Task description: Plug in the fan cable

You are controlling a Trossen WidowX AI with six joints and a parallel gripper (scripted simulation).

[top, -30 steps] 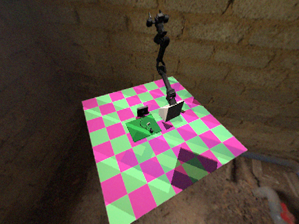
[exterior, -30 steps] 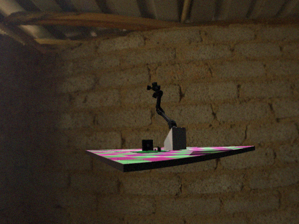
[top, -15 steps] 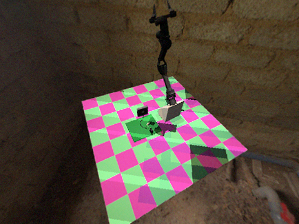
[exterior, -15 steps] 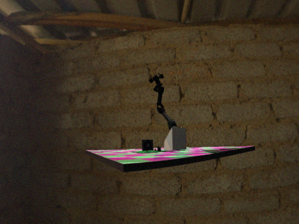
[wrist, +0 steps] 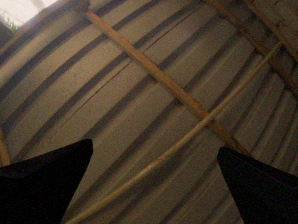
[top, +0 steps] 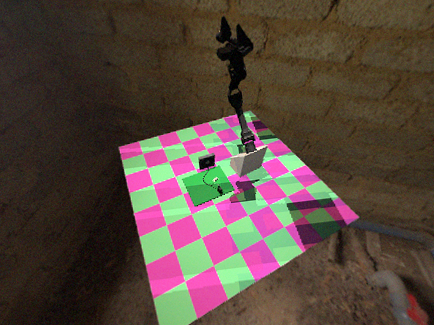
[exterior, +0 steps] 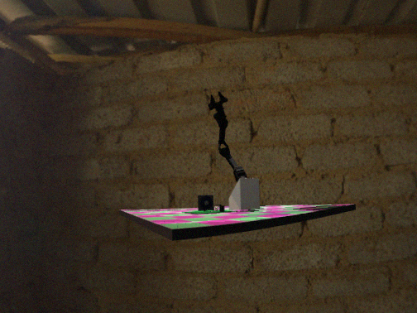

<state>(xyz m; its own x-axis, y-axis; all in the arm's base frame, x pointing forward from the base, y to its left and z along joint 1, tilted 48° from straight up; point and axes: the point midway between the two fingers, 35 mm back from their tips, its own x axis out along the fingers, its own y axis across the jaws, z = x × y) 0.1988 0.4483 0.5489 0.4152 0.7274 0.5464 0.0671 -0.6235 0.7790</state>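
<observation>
Right now the dark plug is 100 mm ahead of my gripper tip, 160 mm to the left of it and 910 mm below it. The rest, counted from my gripper tip: green board: 140 mm ahead, 70 mm to the left, 950 mm below; then black fan: 60 mm ahead, 80 mm to the right, 880 mm below.
</observation>
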